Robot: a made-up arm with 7 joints.
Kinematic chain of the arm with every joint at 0, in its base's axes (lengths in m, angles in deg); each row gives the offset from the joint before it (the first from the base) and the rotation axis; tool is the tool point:
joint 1: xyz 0 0 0.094 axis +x
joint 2: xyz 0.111 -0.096 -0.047 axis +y
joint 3: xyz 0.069 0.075 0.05 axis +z
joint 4: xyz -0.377 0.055 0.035 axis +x
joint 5: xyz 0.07 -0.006 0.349 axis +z
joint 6: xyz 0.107 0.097 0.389 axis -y
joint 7: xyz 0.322 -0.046 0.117 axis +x
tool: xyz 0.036 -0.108 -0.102
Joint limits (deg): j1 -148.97..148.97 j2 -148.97..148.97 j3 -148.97..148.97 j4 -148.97..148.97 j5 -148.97..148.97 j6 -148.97..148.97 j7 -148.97..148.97
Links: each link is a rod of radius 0.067 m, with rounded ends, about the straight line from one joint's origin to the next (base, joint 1, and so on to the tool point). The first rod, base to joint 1, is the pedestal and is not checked.
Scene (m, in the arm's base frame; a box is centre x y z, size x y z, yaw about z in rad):
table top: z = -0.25
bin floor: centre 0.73 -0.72 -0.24 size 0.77 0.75 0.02 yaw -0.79
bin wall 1: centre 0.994 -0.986 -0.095 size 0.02 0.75 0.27 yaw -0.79
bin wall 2: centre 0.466 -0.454 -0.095 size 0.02 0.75 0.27 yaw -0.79
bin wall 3: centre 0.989 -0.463 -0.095 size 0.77 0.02 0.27 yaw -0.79
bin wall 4: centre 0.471 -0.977 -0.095 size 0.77 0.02 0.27 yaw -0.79
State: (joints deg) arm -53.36 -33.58 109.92 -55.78 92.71 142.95 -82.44
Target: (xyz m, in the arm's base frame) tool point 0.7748 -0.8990 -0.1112
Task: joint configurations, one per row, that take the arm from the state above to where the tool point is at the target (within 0.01 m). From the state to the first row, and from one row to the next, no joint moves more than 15 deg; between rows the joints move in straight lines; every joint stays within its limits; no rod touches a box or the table.
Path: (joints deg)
1: -54.63 -46.08 110.31 -66.73 92.76 133.37 -82.48
2: -55.89 -58.59 110.71 -77.67 92.81 123.78 -82.52
3: -57.16 -71.09 111.10 -88.62 92.86 114.20 -82.55
4: -58.43 -83.60 111.50 -99.57 92.92 104.61 -82.59
5: -59.69 -96.10 111.89 -110.51 92.97 95.03 -82.63
6: -60.96 -108.61 112.29 -121.46 93.02 85.45 -82.67
7: -50.02 -106.23 99.08 -120.79 93.80 85.27 -81.78

